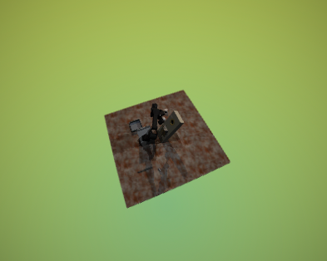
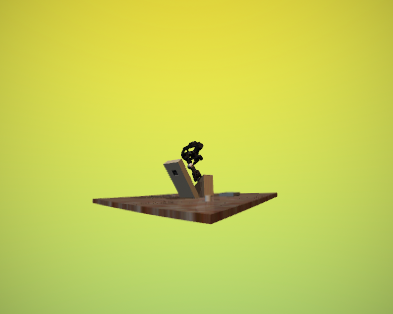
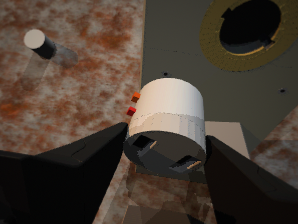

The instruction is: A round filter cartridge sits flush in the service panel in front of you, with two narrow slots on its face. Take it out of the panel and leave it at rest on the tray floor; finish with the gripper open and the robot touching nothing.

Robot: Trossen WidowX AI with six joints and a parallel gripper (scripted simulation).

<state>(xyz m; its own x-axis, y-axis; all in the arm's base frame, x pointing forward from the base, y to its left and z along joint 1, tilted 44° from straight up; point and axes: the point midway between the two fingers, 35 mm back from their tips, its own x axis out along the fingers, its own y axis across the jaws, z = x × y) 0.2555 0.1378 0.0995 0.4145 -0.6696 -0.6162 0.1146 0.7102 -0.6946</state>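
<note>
The grey tray lies 280 mm below my gripper tip, 280 mm behind it and 260 mm to the left of it. Also, from my gripper tip: service panel (120 mm below, 70 mm to the right, 60 mm ahead); round filter cartridge (right at my gripper tip).
</note>
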